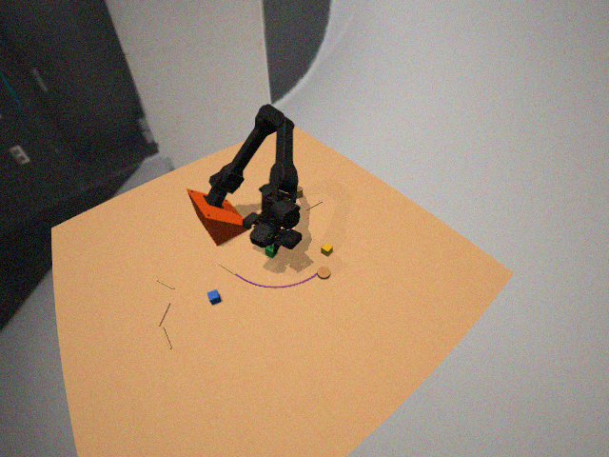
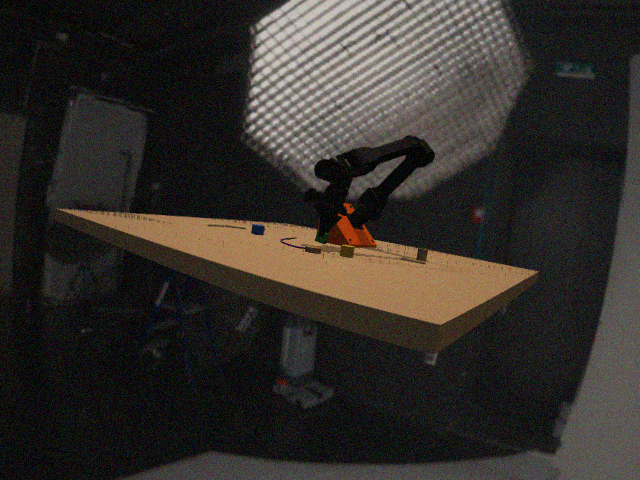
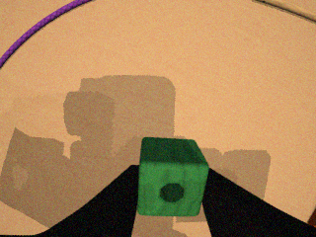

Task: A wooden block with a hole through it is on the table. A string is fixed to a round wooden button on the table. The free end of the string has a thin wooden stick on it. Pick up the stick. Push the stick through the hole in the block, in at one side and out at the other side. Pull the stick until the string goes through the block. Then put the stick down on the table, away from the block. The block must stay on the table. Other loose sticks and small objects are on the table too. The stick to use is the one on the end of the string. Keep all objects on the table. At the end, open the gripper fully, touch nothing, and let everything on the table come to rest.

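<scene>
The thin wooden stick lies 2 cm behind my gripper tip, 14 cm to the right of it and 3 cm below it. From my gripper tip the other things lie so: yellow cube (9 cm ahead, 16 cm to the left, 2 cm below); round wooden button (15 cm ahead, 10 cm to the left, 2 cm below); green cube (right at my gripper tip).
</scene>
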